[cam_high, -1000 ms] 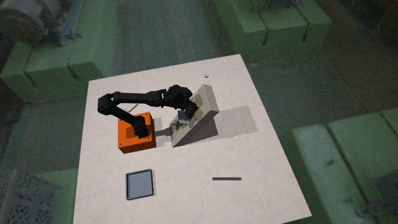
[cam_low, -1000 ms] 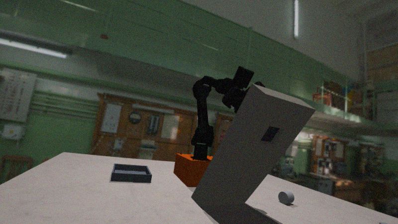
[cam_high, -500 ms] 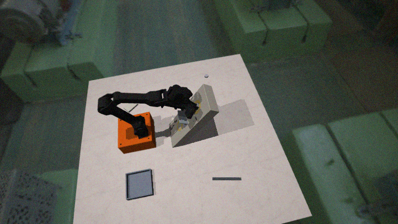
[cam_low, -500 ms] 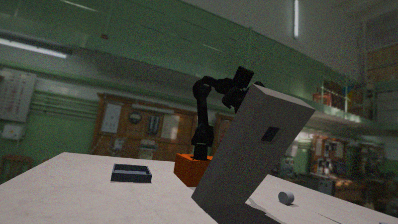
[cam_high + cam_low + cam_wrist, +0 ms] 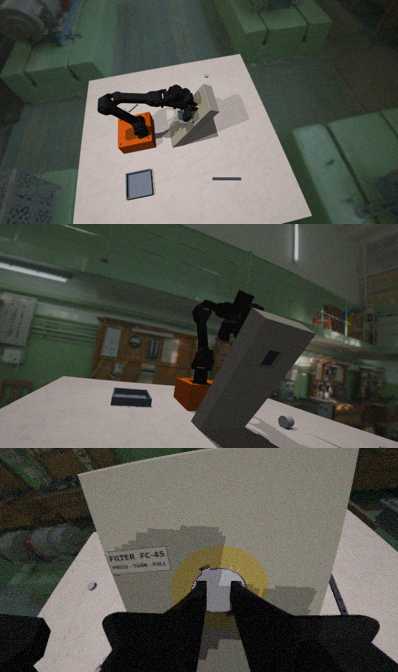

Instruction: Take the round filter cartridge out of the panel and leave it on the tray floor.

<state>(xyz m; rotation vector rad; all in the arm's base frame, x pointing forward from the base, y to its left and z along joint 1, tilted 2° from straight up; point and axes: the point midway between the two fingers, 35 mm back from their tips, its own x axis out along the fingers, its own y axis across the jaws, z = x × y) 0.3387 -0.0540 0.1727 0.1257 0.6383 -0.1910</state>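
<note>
Right now the round grey filter cartridge is 1 cm below my gripper tip and 1 cm ahead of it. Round my gripper tip: grey tray: 47 cm behind, 27 cm below, 21 cm to the right.
</note>
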